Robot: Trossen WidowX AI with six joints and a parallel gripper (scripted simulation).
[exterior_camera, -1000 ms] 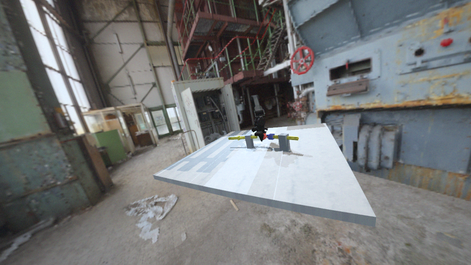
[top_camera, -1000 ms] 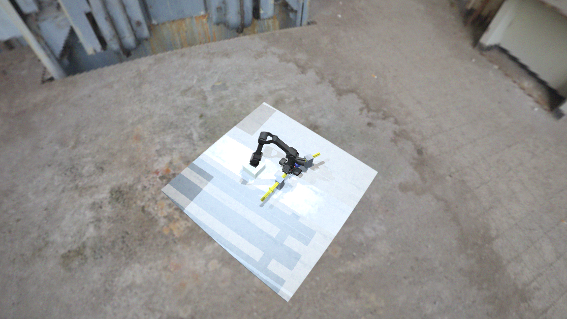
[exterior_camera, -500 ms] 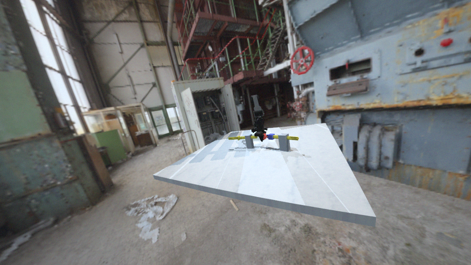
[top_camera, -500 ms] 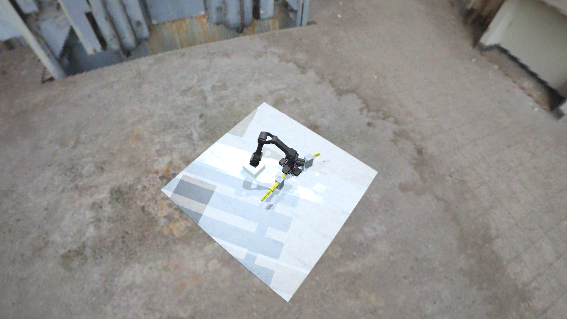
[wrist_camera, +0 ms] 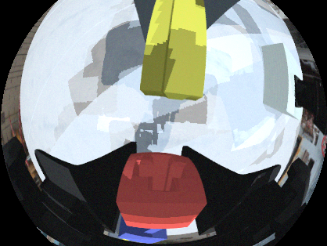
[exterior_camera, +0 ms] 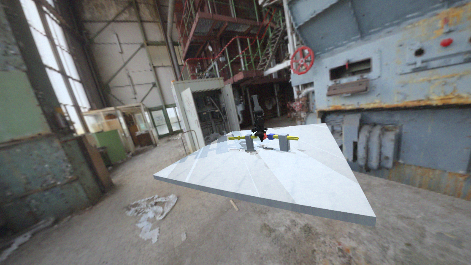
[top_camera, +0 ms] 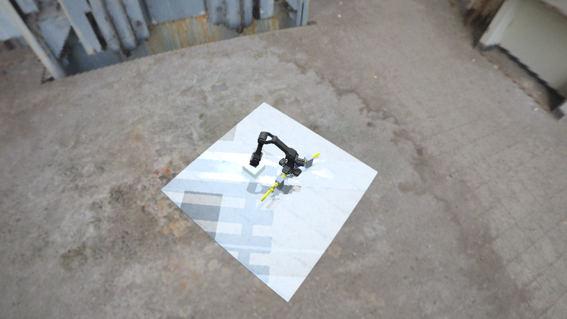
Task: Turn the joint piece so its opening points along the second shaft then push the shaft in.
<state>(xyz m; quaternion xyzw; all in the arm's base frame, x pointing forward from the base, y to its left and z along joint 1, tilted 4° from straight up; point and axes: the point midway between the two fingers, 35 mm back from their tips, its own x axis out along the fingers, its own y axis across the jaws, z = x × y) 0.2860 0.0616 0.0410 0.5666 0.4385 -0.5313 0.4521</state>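
Now: the red joint piece 20 mm to the left of my gripper tip and 40 mm above it.
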